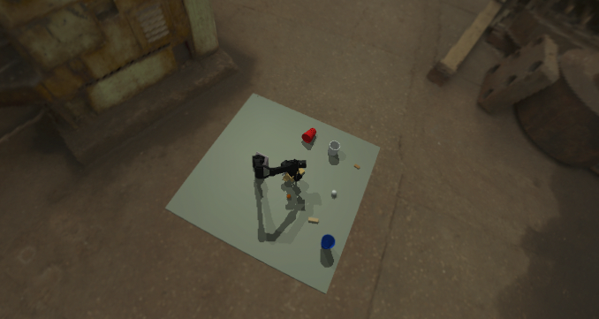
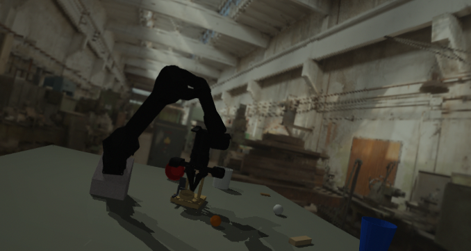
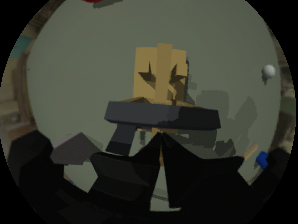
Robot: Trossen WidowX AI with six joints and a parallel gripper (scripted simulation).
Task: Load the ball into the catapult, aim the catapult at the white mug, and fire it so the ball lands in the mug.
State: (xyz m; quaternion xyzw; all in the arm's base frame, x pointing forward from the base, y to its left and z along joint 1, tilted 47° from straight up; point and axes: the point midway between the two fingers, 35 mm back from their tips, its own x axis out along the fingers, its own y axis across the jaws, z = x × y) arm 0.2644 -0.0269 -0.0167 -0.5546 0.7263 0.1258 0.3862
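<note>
The catapult is 2 cm to the left of my gripper tip and 2 cm behind it. Also, from my gripper tip: orange ball (15 cm to the right, 5 cm ahead, 4 cm below); then white mug (38 cm to the left, 23 cm ahead, 2 cm below); then white ball (36 cm ahead, 3 cm below, 2 cm to the left).
</note>
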